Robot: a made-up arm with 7 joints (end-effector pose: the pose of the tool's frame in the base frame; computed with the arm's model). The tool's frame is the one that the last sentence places. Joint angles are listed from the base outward.
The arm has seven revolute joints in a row. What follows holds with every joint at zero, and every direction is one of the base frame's.
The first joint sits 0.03 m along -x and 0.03 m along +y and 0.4 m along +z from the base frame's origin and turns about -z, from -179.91 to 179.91 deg.
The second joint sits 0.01 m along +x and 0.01 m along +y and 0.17 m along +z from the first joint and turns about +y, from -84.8 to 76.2 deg.
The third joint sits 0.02 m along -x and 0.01 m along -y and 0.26 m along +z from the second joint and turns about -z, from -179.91 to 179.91 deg.
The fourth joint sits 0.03 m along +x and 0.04 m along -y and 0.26 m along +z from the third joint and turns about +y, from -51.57 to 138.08 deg.
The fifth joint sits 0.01 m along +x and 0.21 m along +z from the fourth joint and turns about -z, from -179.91 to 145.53 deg.
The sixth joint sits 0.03 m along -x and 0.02 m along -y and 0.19 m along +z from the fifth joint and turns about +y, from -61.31 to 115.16 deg.
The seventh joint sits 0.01 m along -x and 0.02 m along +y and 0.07 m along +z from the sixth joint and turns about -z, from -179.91 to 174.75 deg.
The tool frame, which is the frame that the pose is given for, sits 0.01 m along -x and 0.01 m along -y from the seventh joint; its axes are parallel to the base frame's.
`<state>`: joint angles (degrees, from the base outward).
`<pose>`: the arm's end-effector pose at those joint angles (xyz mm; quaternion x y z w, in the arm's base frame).
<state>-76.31 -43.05 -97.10 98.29 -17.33 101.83 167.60</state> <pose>-499.9 -181.2 841.0 0.2216 0.9287 0.2243 0.1954</pose>
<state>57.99 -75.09 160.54 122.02 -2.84 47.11 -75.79</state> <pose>-282.6 276.6 239.9 0.4196 -0.7284 0.5404 0.0384</pose>
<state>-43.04 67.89 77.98 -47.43 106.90 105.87 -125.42</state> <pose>305.0 655.7 994.7 0.2559 -0.3038 0.3011 0.8669</pose>
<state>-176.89 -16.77 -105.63 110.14 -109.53 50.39 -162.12</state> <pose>161.2 -416.5 890.6 -0.3707 0.6924 -0.5356 0.3101</pose>
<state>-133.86 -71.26 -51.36 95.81 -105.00 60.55 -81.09</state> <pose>-51.3 -461.8 978.9 0.7014 -0.3737 -0.0171 0.6066</pose>
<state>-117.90 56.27 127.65 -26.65 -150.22 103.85 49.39</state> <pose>-527.4 643.4 992.4 0.9878 0.1067 -0.0899 0.0690</pose>
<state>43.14 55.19 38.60 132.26 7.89 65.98 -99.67</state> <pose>15.3 -340.2 524.7 -0.7991 0.0013 0.3973 0.4512</pose>
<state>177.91 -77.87 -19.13 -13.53 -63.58 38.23 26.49</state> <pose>928.9 131.4 707.9 -0.4876 0.4746 -0.7147 0.1620</pose>
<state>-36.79 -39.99 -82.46 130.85 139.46 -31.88 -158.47</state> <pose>-294.0 250.3 718.2 -0.8232 0.4946 0.1383 0.2418</pose>
